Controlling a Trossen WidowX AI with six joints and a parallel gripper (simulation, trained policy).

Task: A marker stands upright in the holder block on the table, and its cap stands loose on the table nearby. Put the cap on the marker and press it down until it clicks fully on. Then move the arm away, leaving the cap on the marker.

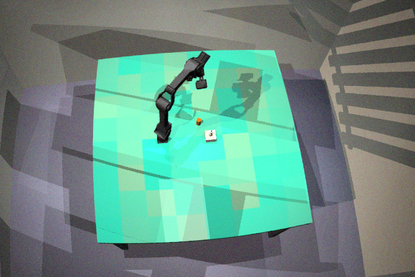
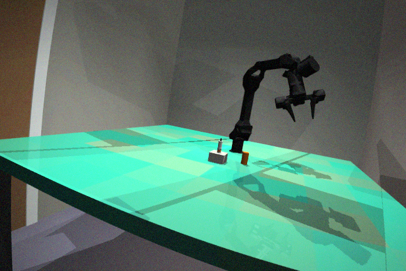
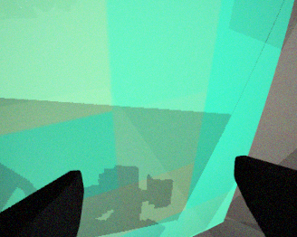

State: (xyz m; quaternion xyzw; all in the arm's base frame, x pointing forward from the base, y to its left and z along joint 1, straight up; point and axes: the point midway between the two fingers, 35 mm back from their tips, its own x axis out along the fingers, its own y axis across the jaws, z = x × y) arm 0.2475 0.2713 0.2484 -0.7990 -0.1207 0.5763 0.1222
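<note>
The orange-brown cap lies 3 cm behind my gripper tip, 20 cm to the right of it and 19 cm below it. The rest, counted from my gripper tip: white holder block 3 cm ahead, 30 cm to the right, 20 cm below.
</note>
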